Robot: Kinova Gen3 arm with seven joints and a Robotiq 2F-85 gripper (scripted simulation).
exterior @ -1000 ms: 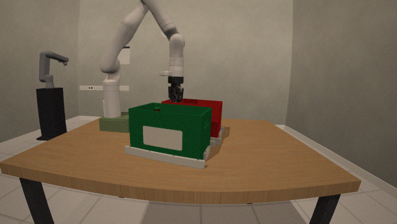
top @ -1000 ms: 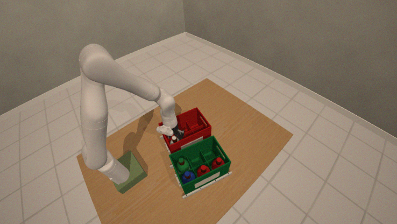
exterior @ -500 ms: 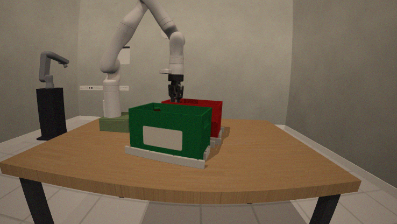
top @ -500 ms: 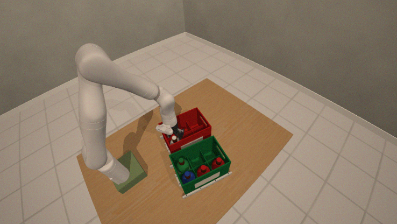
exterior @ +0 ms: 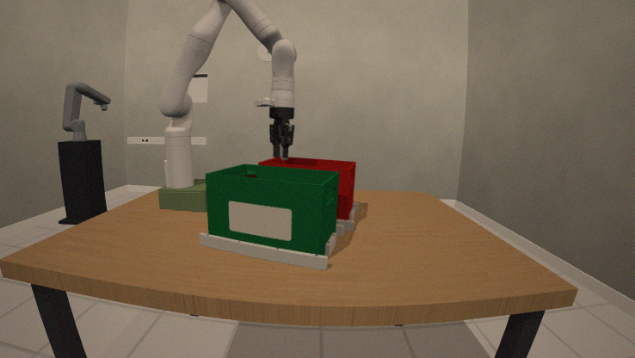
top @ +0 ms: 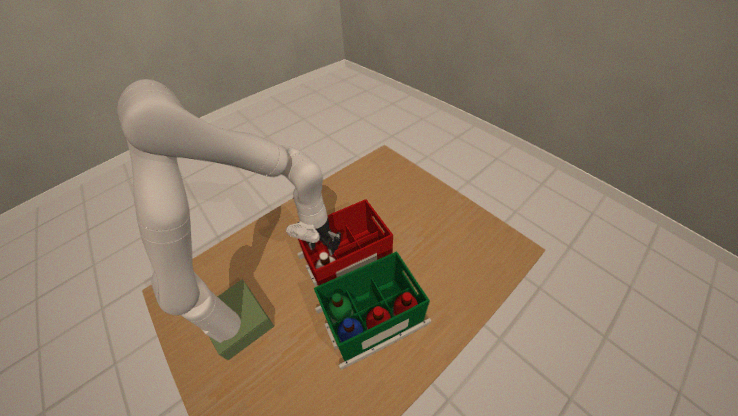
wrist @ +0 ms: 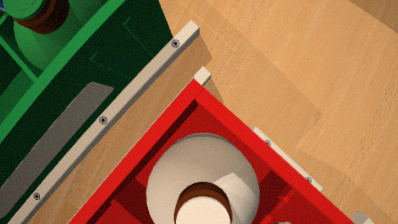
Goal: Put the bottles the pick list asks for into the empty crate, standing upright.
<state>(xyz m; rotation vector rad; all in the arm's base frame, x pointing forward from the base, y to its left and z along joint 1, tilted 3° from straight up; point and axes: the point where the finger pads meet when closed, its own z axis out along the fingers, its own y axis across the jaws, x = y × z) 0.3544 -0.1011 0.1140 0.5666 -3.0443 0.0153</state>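
The green-label bottle is 130 mm to the right of my hand, 110 mm below it and 80 mm behind it. From my hand the other things lie so: green crate 200 mm to the right, 120 mm below, 20 mm behind; red crate 120 mm below, 90 mm ahead, 10 mm to the left; white-labelled bottle 110 mm below.
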